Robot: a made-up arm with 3 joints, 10 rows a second.
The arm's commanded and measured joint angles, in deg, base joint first. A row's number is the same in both.
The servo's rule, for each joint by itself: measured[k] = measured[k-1] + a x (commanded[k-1-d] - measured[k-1]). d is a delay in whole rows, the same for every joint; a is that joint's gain. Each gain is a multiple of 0.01, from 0.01 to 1. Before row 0 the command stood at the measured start. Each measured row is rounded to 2 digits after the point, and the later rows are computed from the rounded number. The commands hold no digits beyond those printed.
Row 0, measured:
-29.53 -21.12 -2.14
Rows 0 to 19, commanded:
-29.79 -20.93 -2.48
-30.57 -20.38 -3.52
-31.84 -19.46 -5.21
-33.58 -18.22 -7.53
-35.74 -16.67 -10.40
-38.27 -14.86 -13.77
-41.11 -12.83 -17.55
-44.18 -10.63 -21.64
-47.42 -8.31 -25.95
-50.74 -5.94 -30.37
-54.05 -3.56 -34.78
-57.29 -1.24 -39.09
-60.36 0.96 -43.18
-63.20 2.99 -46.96
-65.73 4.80 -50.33
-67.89 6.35 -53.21
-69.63 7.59 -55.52
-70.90 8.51 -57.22
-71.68 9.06 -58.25
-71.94 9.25 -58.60
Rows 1 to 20, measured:
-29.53 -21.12 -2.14
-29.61 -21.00 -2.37
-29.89 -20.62 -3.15
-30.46 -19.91 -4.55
-31.36 -18.88 -6.58
-32.63 -17.53 -9.18
-34.27 -15.90 -12.30
-36.25 -14.03 -15.87
-38.55 -11.96 -19.79
-41.12 -9.73 -23.98
-43.91 -7.42 -28.33
-46.85 -5.07 -32.72
-49.88 -2.73 -37.05
-52.92 -0.48 -41.22
-55.90 1.64 -45.12
-58.75 3.57 -48.66
-61.40 5.27 -51.75
-63.79 6.69 -54.31
-65.85 7.80 -56.29
-67.54 8.57 -57.62
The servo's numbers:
d 1
a 0.29 0.61 0.68

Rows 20 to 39, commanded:
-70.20 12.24 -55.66
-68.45 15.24 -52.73
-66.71 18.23 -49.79
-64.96 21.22 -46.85
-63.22 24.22 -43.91
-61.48 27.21 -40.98
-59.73 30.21 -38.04
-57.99 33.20 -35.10
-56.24 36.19 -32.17
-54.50 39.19 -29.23
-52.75 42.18 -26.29
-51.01 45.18 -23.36
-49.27 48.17 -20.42
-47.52 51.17 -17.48
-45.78 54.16 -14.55
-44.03 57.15 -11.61
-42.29 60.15 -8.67
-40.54 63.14 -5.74
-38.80 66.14 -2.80
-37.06 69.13 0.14
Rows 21 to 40, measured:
-68.82 8.98 -58.29
-69.22 10.97 -56.50
-69.00 13.57 -53.94
-68.34 16.41 -51.12
-67.36 19.34 -48.22
-66.16 22.32 -45.29
-64.80 25.30 -42.36
-63.33 28.30 -39.42
-61.78 31.29 -36.48
-60.17 34.28 -33.55
-58.53 37.28 -30.61
-56.85 40.27 -27.67
-55.16 43.27 -24.74
-53.45 46.26 -21.80
-51.73 49.26 -18.86
-50.00 52.25 -15.93
-48.27 55.24 -12.99
-46.54 58.24 -10.05
-44.80 61.23 -7.12
-43.06 64.23 -4.18

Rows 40 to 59, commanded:
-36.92 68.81 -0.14
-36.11 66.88 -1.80
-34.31 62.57 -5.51
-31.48 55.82 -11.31
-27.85 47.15 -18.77
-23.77 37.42 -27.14
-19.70 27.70 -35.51
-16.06 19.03 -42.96
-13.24 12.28 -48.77
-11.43 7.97 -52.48
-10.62 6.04 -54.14
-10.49 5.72 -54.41
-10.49 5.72 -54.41
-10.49 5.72 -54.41
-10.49 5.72 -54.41
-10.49 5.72 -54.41
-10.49 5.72 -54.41
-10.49 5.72 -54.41
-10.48 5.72 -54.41
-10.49 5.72 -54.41
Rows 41 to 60, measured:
-41.32 67.22 -1.24
-40.04 68.19 -0.49
-38.90 67.39 -1.38
-37.57 64.45 -4.19
-35.80 59.19 -9.03
-33.49 51.85 -15.65
-30.67 43.05 -23.46
-27.49 33.69 -31.65
-24.18 24.75 -39.34
-21.01 17.14 -45.75
-18.23 11.55 -50.33
-16.02 8.19 -52.92
-14.42 6.68 -53.93
-13.28 6.09 -54.26
-12.47 5.86 -54.36
-11.90 5.77 -54.39
-11.49 5.74 -54.40
-11.20 5.73 -54.41
-10.99 5.72 -54.41
-10.84 5.72 -54.41

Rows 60 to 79, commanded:
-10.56 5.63 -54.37
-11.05 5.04 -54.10
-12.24 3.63 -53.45
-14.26 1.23 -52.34
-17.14 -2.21 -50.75
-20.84 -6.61 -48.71
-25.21 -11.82 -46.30
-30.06 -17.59 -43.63
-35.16 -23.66 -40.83
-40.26 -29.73 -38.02
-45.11 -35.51 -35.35
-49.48 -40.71 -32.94
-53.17 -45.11 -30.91
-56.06 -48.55 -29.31
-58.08 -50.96 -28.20
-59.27 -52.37 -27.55
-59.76 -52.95 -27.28
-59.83 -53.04 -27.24
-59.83 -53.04 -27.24
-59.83 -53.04 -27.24
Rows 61 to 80, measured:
-10.74 5.72 -54.41
-10.69 5.67 -54.38
-10.79 5.29 -54.19
-11.21 4.28 -53.69
-12.09 2.42 -52.77
-13.55 -0.40 -51.40
-15.66 -4.19 -49.57
-18.43 -8.84 -47.35
-21.80 -14.18 -44.82
-25.67 -19.96 -42.11
-29.90 -25.92 -39.33
-34.31 -31.77 -36.62
-38.71 -37.22 -34.12
-42.90 -42.03 -31.94
-46.72 -46.01 -30.15
-50.01 -49.03 -28.82
-52.70 -51.07 -27.96
-54.75 -52.22 -27.50
-56.22 -52.72 -27.32
-57.27 -52.92 -27.27

